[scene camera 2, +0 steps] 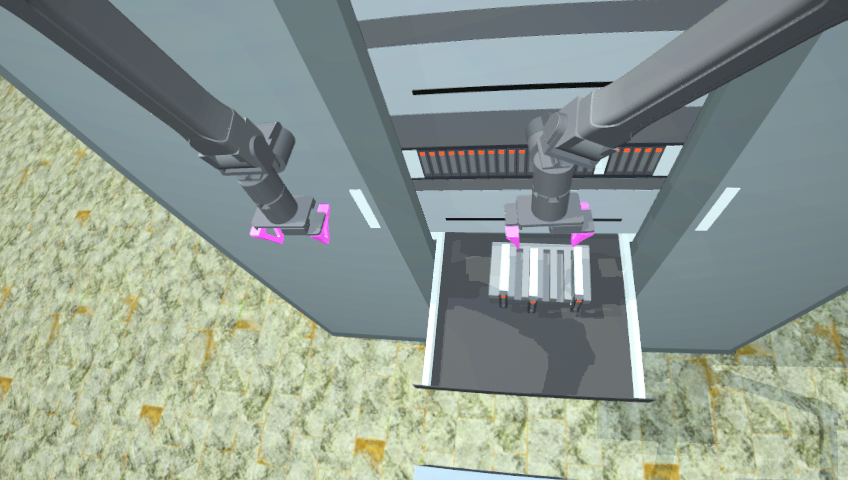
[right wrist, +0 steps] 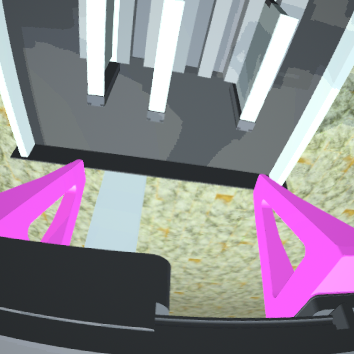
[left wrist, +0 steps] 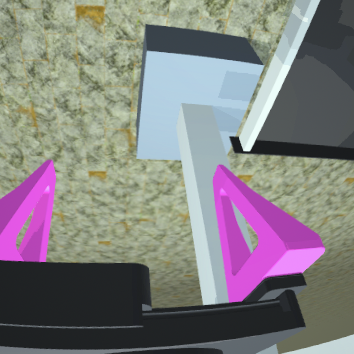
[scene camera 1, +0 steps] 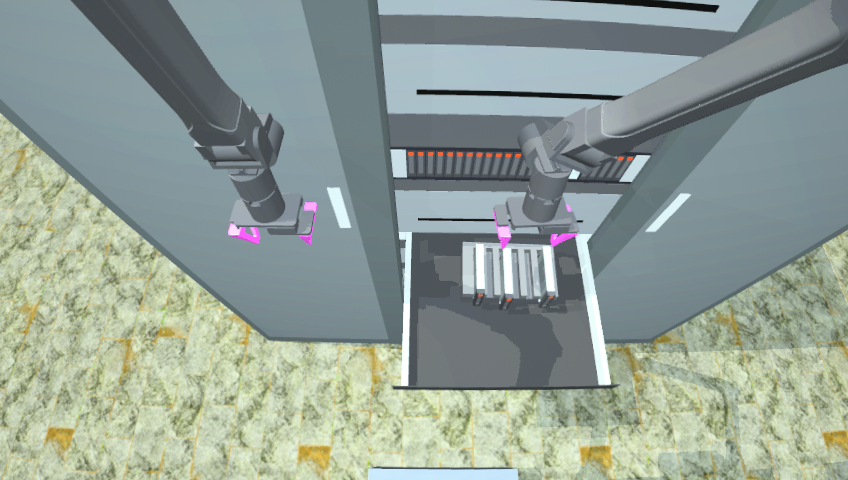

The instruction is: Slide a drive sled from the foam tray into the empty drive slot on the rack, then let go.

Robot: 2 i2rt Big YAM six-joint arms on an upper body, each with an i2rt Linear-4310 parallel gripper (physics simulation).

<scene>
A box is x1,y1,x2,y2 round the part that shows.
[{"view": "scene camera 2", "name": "left gripper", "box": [250,184,329,243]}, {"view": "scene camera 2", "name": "right gripper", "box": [504,186,594,248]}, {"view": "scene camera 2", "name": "foam tray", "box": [489,242,590,308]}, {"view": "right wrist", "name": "right gripper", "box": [0,159,353,353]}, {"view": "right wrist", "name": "foam tray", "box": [78,0,307,89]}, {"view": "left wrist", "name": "left gripper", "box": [0,159,324,353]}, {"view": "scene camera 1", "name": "left gripper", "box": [228,181,316,244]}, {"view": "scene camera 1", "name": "right gripper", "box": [493,185,579,248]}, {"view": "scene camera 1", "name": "foam tray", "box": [461,242,557,304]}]
</scene>
